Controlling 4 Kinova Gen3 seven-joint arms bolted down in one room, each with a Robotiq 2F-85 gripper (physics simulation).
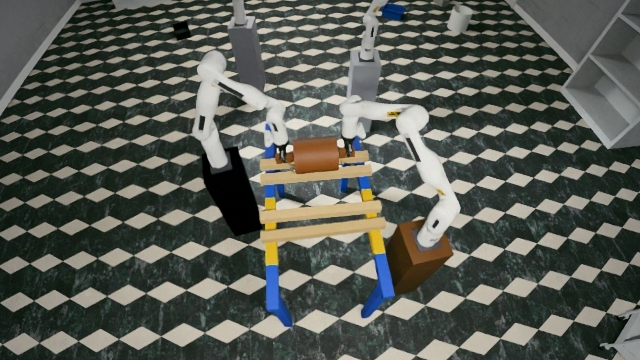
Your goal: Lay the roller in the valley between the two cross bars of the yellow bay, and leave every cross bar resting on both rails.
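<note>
The brown roller (pixel 316 155) lies across the two wooden cross bars (pixel 268 164) (pixel 320 176) at the back of the blue frame, or very close above them. Two more cross bars (pixel 320 211) (pixel 322 230) lie side by side over both yellow rail stretches (pixel 271 255) (pixel 377 244), with a gap between them. The gripper of the left front arm (pixel 284 156) is at the roller's left end. The gripper of the right front arm (pixel 348 150) is at its right end. Both are too small to tell whether they are shut. The two back arms' grippers do not show.
The left front arm stands on a black pedestal (pixel 232 192), the right front arm on a brown pedestal (pixel 420 262). Two grey pedestals (pixel 246 52) (pixel 364 75) bear the back arms. A blue bin (pixel 393 12), a white cylinder (pixel 459 19) and a shelf unit (pixel 586 116) stand farther off.
</note>
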